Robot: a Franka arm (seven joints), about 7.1 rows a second.
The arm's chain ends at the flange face. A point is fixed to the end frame.
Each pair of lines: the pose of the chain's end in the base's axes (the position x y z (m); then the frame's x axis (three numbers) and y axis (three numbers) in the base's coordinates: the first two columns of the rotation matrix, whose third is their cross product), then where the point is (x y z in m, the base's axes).
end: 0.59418 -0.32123 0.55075 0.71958 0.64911 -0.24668 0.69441 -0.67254 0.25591
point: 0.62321 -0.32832 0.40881
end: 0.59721 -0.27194 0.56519 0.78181 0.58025 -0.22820 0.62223 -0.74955 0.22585
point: 0.62482 -0.27670 0.42287
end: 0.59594 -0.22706 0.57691 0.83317 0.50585 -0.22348 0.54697 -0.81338 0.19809
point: 0.62142 -0.23068 0.43416
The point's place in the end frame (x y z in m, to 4 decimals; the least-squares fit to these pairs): 0.0513 -0.0114 0.1352
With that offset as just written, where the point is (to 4 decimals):
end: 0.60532 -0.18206 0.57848 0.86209 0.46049 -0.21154 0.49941 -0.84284 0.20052
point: 0.6322 -0.1865 0.4360
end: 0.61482 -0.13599 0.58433 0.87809 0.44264 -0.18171 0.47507 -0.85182 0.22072
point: 0.6467 -0.1414 0.4429
